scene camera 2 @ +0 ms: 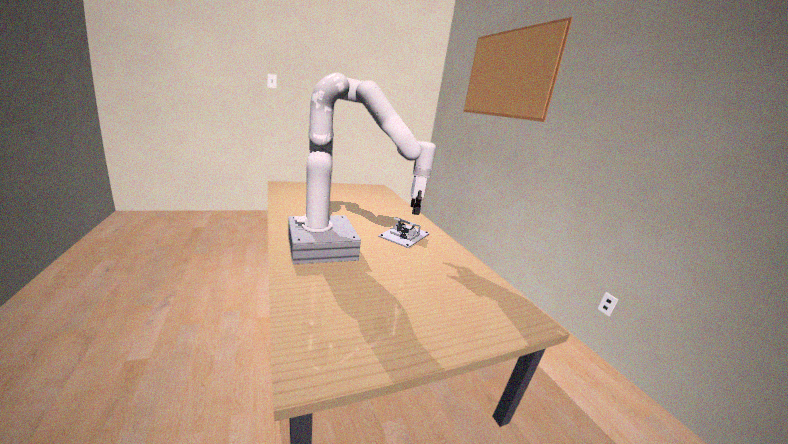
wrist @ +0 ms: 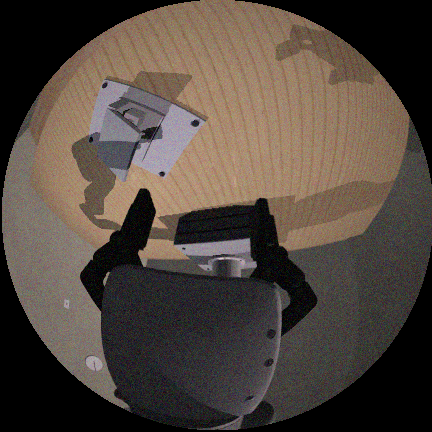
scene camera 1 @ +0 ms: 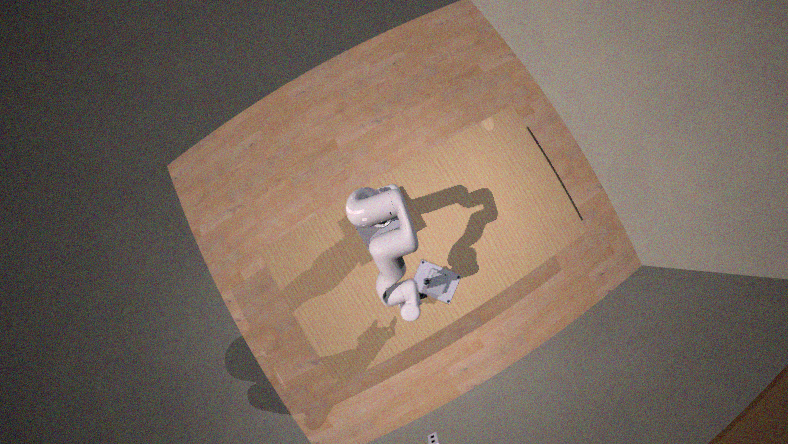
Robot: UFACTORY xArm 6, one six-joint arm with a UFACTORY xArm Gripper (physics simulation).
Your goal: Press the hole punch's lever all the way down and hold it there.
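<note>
The hole punch (scene camera 1: 449, 286) (scene camera 2: 405, 236) (wrist: 175, 142) is a grey device on a pale square plate with dark corner screws, lying on the table. Its lever (wrist: 117, 155) is a flat grey flap that looks raised and tilted; it shows small in scene camera 2. My gripper (scene camera 2: 416, 211) (wrist: 201, 203) is open with nothing between its black fingers. It points down and hangs above the table, a little higher than the punch and beside it, apart from the lever. In scene camera 1 the arm hides most of the gripper.
The robot's grey base block (scene camera 2: 325, 250) (wrist: 215, 225) stands on the wooden table (scene camera 1: 512, 187) (scene camera 2: 341, 330) (wrist: 300, 130), to the left of the punch in scene camera 2. The arm's shadow falls beside and partly over the punch. A wall with a cork board (scene camera 2: 515, 71) rises beyond the table.
</note>
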